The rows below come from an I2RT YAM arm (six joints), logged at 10 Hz.
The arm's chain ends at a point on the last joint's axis. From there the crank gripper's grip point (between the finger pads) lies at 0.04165 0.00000 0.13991 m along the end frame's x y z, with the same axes.
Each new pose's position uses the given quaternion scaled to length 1; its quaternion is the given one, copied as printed.
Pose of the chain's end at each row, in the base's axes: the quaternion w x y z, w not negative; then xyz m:
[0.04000, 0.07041, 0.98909, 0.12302, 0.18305, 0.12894, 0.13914]
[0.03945, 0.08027, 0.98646, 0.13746, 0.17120, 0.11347, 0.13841]
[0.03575, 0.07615, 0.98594, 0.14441, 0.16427, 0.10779, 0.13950]
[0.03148, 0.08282, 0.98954, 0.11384, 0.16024, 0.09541, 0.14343]
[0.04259, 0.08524, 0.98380, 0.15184, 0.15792, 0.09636, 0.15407]
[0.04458, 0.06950, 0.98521, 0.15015, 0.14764, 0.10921, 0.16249]
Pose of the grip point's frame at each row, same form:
[0.04000, 0.07041, 0.98909, 0.12302, 0.15544, 0.16841, 0.00134]
[0.03945, 0.08027, 0.98646, 0.13746, 0.14419, 0.15757, 0.00190]
[0.03575, 0.07615, 0.98594, 0.14441, 0.13615, 0.15355, 0.00376]
[0.03148, 0.08282, 0.98954, 0.11384, 0.13060, 0.13333, 0.00561]
[0.04259, 0.08524, 0.98380, 0.15184, 0.13237, 0.14467, 0.01871]
[0.04458, 0.06950, 0.98521, 0.15015, 0.12177, 0.15600, 0.02666]

